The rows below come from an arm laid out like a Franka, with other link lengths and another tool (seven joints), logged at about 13 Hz.
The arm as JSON. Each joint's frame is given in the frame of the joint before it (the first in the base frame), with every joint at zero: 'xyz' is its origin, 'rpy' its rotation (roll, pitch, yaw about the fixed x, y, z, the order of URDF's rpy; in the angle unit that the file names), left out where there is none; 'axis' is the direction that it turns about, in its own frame. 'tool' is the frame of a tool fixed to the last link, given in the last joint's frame.
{
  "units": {
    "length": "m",
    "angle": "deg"
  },
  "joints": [
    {
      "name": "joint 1",
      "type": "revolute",
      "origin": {
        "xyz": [
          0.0,
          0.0,
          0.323
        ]
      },
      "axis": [
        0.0,
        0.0,
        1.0
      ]
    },
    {
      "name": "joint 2",
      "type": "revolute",
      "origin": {
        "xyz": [
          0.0,
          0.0,
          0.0
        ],
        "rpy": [
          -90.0,
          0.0,
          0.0
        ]
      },
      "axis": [
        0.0,
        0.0,
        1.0
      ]
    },
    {
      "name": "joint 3",
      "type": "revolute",
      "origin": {
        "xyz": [
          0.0,
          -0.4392,
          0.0
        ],
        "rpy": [
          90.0,
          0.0,
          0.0
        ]
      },
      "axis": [
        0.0,
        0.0,
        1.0
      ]
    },
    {
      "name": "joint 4",
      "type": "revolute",
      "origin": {
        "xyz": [
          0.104,
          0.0,
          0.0
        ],
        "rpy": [
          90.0,
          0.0,
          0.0
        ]
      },
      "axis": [
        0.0,
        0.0,
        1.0
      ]
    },
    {
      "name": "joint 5",
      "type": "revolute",
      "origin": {
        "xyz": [
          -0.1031,
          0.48,
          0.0
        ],
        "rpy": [
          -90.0,
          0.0,
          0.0
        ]
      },
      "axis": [
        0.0,
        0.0,
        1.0
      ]
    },
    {
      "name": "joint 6",
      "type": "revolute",
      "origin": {
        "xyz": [
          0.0,
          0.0,
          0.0
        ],
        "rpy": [
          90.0,
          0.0,
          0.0
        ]
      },
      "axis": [
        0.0,
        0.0,
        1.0
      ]
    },
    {
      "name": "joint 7",
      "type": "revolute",
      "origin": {
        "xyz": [
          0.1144,
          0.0,
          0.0
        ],
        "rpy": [
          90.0,
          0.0,
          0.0
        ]
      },
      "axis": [
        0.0,
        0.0,
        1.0
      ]
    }
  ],
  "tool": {
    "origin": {
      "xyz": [
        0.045,
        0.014,
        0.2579
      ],
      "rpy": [
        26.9,
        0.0,
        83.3
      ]
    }
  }
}
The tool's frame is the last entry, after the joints.
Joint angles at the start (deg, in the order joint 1, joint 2, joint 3, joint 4, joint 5, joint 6, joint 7):
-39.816, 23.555, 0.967, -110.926, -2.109, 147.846, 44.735
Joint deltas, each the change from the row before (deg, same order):
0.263, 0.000, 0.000, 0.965, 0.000, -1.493, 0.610
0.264, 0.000, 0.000, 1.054, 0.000, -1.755, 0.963
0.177, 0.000, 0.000, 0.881, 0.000, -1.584, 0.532
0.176, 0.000, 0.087, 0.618, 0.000, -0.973, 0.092
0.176, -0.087, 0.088, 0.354, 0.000, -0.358, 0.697
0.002, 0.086, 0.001, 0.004, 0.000, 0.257, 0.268
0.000, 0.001, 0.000, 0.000, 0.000, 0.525, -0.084
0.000, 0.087, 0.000, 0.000, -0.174, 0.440, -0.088
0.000, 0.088, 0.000, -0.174, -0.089, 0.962, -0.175
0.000, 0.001, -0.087, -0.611, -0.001, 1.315, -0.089
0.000, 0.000, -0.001, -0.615, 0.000, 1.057, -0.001
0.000, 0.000, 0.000, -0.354, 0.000, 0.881, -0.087
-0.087, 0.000, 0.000, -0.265, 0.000, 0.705, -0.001
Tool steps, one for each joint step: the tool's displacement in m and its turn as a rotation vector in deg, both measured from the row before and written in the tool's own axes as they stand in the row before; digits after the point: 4 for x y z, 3 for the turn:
-0.0047, -0.0026, -0.0039, -0.429, 0.438, 0.196
-0.0041, -0.0023, -0.0044, -0.556, 0.704, 0.459
-0.0027, -0.0018, -0.0036, -0.544, 0.564, 0.137
-0.0041, -0.0007, -0.0032, -0.309, 0.093, -0.202
-0.0041, -0.0010, -0.0036, 0.022, 0.110, 0.461
-0.0004, -0.0001, 0.0008, 0.129, 0.014, 0.289
-0.0016, -0.0022, -0.0003, 0.395, -0.346, 0.081
-0.0011, -0.0011, 0.0008, 0.333, -0.242, -0.132
-0.0016, -0.0012, 0.0012, 0.557, -0.494, -0.032
0.0009, 0.0007, 0.0021, 0.551, -0.402, 0.165
0.0008, 0.0025, 0.0018, 0.322, -0.278, 0.125
-0.0004, 0.0003, 0.0009, 0.392, -0.358, 0.075
0.0007, -0.0006, 0.0010, 0.341, -0.211, 0.194

